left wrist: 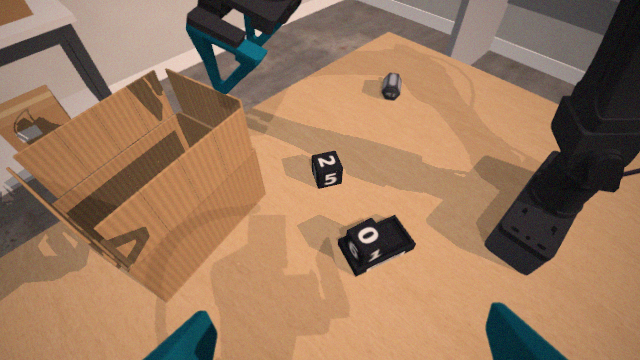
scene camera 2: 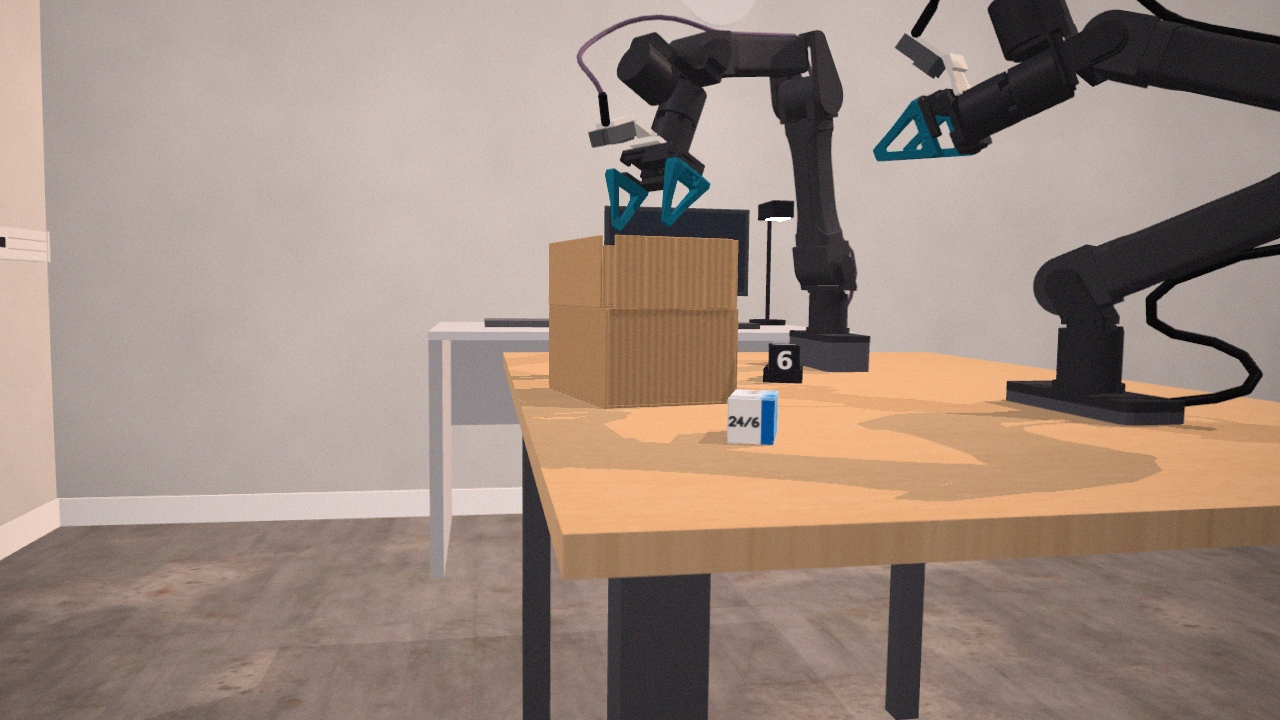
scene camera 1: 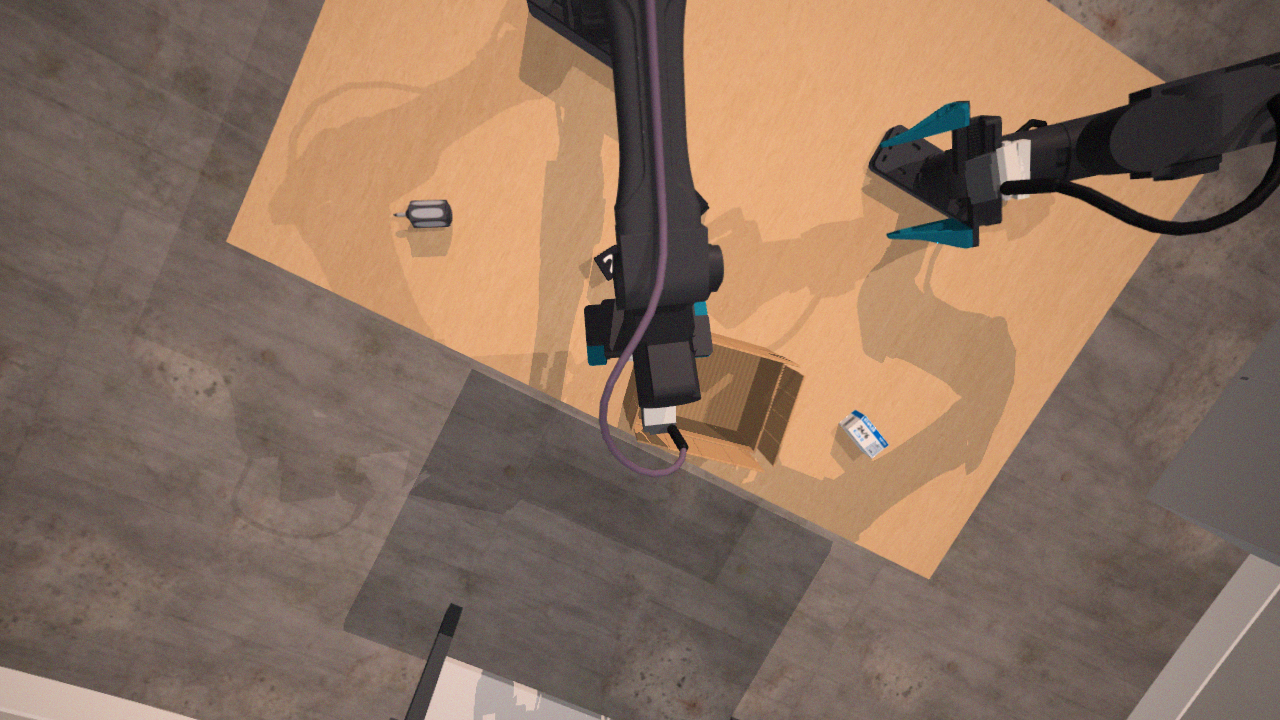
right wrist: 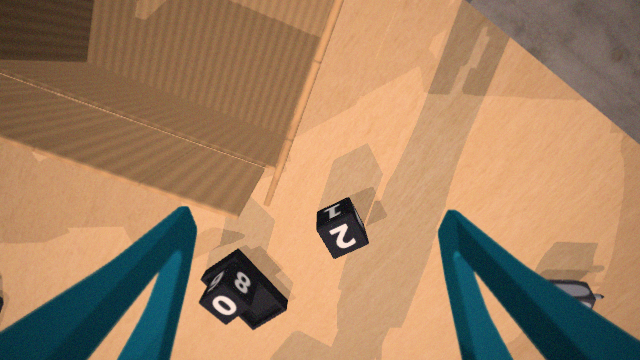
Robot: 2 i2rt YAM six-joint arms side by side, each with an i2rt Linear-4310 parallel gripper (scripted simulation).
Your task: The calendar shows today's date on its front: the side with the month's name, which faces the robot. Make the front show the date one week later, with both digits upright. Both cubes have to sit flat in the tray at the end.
Observation:
I see my left gripper (scene camera 1: 883, 192), my right gripper (scene camera 2: 640, 226), a staples box (scene camera 2: 752, 416), a cardboard box (scene camera 2: 656, 327), a black cube (right wrist: 229, 293) and a black calendar tray (right wrist: 269, 302).
The staples box is seen too in scene camera 1 (scene camera 1: 859, 428). The cardboard box also shows in the left wrist view (left wrist: 166, 230), in scene camera 1 (scene camera 1: 737, 389) and in the right wrist view (right wrist: 231, 83). The black calendar tray is seen too in the left wrist view (left wrist: 401, 242). The left wrist view misses the staples box: it is out of frame. The right wrist view does not show the staples box: it is out of frame.

